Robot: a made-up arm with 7 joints. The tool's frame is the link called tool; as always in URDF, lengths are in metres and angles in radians. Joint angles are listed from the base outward.
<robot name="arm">
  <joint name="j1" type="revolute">
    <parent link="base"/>
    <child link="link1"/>
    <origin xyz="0 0 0" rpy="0.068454 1.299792 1.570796"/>
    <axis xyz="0 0 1"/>
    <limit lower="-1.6" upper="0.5"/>
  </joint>
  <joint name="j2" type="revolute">
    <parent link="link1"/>
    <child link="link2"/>
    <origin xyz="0.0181 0.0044 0.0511" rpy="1.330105 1.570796 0"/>
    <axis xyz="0 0 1"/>
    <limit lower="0" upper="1.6"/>
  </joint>
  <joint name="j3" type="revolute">
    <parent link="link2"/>
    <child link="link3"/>
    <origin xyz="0.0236 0.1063 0" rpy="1.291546 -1.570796 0"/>
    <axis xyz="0 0 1"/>
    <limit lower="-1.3" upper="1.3"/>
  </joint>
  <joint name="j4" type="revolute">
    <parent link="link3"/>
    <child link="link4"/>
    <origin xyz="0.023 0 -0.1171" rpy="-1.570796 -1.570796 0"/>
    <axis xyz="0 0 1"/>
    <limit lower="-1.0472" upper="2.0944"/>
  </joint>
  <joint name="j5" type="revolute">
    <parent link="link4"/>
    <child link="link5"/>
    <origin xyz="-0.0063 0.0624 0.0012" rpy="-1.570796 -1.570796 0"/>
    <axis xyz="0 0 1"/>
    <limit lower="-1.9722" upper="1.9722"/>
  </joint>
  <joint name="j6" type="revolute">
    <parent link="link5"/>
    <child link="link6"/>
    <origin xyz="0 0 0.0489" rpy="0 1.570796 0"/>
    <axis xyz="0 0 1"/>
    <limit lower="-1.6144" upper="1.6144"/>
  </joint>
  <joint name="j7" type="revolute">
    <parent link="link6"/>
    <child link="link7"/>
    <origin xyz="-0.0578 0 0" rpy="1.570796 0 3.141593"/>
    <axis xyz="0 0 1"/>
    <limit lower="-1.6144" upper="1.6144"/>
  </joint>
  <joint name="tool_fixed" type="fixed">
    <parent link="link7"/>
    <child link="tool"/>
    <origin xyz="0 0 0" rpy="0 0 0"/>
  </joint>
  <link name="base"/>
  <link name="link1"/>
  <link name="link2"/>
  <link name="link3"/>
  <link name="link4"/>
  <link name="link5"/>
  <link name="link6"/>
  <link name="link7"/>
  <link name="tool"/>
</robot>
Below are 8 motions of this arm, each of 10 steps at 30 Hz.
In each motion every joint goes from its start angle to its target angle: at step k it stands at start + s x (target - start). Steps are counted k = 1, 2, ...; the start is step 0. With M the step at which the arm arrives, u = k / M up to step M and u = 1 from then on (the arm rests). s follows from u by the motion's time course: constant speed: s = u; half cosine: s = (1 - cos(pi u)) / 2; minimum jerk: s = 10 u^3 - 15 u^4 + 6 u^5.
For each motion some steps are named. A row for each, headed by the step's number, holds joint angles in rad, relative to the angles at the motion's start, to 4 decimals.
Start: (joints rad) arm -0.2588 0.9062 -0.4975 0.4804 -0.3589 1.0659 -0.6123
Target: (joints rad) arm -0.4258 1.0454 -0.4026 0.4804 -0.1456 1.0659 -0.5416
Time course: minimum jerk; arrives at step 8
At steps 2, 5, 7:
2: -0.0173 0.0144 0.0098 0.0000 0.0221 0.0000 0.0073
5: -0.1210 0.1009 0.0688 0.0000 0.1546 0.0000 0.0512
7: -0.1643 0.1370 0.0934 0.0000 0.2099 0.0000 0.0696

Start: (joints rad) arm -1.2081 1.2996 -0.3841 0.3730 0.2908 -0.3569 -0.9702
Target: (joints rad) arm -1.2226 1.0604 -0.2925 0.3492 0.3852 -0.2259 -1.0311
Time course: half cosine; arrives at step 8
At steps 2, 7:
2: -0.0021 -0.0350 0.0134 -0.0035 0.0138 0.0192 -0.0089
7: -0.0139 -0.2301 0.0881 -0.0229 0.0908 0.1260 -0.0586

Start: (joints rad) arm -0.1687 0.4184 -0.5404 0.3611 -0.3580 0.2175 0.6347
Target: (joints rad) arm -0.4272 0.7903 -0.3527 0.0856 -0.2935 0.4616 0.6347
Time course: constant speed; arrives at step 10
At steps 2, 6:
2: -0.0517 0.0744 0.0375 -0.0551 0.0129 0.0488 0.0000
6: -0.1551 0.2231 0.1126 -0.1653 0.0387 0.1465 0.0000

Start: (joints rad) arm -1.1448 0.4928 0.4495 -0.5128 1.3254 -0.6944 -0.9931
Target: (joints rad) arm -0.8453 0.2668 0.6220 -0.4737 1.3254 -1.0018 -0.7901
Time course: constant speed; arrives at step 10
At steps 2, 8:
2: 0.0599 -0.0452 0.0345 0.0078 0.0000 -0.0615 0.0406
8: 0.2396 -0.1808 0.1380 0.0313 0.0000 -0.2459 0.1624

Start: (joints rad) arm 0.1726 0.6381 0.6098 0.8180 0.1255 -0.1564 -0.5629
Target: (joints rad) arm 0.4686 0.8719 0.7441 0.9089 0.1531 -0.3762 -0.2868
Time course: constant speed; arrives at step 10
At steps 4, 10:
4: 0.1184 0.0935 0.0537 0.0364 0.0110 -0.0879 0.1104
10: 0.2960 0.2338 0.1343 0.0909 0.0276 -0.2198 0.2761

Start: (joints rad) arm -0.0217 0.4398 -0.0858 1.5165 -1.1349 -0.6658 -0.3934
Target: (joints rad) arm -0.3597 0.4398 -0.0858 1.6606 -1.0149 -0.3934 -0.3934
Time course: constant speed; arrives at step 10
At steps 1, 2, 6, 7, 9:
1: -0.0338 0.0000 0.0000 0.0144 0.0120 0.0272 0.0000
2: -0.0676 0.0000 0.0000 0.0288 0.0240 0.0545 0.0000
6: -0.2028 0.0000 0.0000 0.0865 0.0720 0.1634 0.0000
7: -0.2366 0.0000 0.0000 0.1009 0.0840 0.1907 0.0000
9: -0.3042 0.0000 0.0000 0.1297 0.1080 0.2452 0.0000

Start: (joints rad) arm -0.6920 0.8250 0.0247 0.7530 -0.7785 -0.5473 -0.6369
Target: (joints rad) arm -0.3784 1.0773 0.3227 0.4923 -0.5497 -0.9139 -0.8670
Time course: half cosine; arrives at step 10
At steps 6, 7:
6: 0.2053 0.1651 0.1950 -0.1706 0.1498 -0.2399 -0.1506
7: 0.2490 0.2003 0.2366 -0.2070 0.1816 -0.2910 -0.1827

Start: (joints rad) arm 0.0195 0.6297 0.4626 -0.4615 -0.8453 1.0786 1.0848
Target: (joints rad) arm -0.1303 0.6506 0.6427 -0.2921 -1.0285 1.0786 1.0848
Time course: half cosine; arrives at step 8
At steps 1, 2, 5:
1: -0.0057 0.0008 0.0069 0.0064 -0.0070 0.0000 0.0000
2: -0.0219 0.0031 0.0264 0.0248 -0.0268 0.0000 0.0000
5: -0.1036 0.0144 0.1245 0.1171 -0.1267 0.0000 0.0000

